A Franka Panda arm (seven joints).
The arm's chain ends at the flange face. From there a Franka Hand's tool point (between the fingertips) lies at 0.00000 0.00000 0.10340 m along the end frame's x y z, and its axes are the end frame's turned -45 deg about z.
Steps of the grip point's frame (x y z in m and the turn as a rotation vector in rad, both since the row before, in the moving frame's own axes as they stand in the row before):
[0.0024, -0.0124, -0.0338, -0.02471, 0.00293, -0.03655]
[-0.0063, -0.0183, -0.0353, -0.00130, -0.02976, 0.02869]
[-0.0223, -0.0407, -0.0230, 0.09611, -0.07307, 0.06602]
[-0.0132, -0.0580, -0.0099, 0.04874, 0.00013, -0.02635]
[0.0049, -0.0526, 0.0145, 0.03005, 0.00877, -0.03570]
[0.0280, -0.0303, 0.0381, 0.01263, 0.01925, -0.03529]
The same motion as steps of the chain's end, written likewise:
[-0.0091, -0.0120, -0.0338, -0.01540, 0.01954, -0.03655]
[-0.0153, -0.0107, -0.0353, -0.02196, -0.02012, 0.02869]
[-0.0323, -0.0109, -0.0222, 0.01629, -0.11963, 0.06602]
[-0.0467, -0.0282, -0.0098, 0.03456, -0.03437, -0.02635]
[-0.0321, -0.0378, 0.0146, 0.02745, -0.01505, -0.03570]
[-0.0021, -0.0389, 0.0381, 0.02254, 0.00468, -0.03529]

